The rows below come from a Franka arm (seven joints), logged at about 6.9 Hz.
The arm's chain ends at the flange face. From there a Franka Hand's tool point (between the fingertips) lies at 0.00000 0.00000 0.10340 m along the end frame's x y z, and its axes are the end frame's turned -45 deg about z.
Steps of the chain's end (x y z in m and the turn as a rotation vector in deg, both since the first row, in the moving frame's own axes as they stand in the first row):
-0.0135, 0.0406, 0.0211, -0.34, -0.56, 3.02
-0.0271, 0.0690, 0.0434, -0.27, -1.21, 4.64
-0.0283, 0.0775, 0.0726, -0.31, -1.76, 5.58
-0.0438, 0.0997, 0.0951, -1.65, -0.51, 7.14
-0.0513, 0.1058, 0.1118, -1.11, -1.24, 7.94
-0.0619, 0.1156, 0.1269, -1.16, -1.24, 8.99
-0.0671, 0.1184, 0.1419, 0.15, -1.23, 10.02
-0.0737, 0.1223, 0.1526, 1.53, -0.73, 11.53
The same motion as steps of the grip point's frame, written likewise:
-0.0394, 0.0189, 0.0211, 0.16, -0.64, 3.02
-0.0698, 0.0284, 0.0434, 0.66, -1.05, 4.64
-0.0774, 0.0328, 0.0725, 1.03, -1.46, 5.58
-0.1043, 0.0408, 0.0951, -0.81, -1.53, 7.14
-0.1141, 0.0382, 0.1118, 0.09, -1.66, 7.94
-0.1286, 0.0376, 0.1269, 0.06, -1.70, 8.99
-0.1324, 0.0344, 0.1419, 0.98, -0.76, 10.02
-0.1373, 0.0316, 0.1526, 1.60, 0.57, 11.53

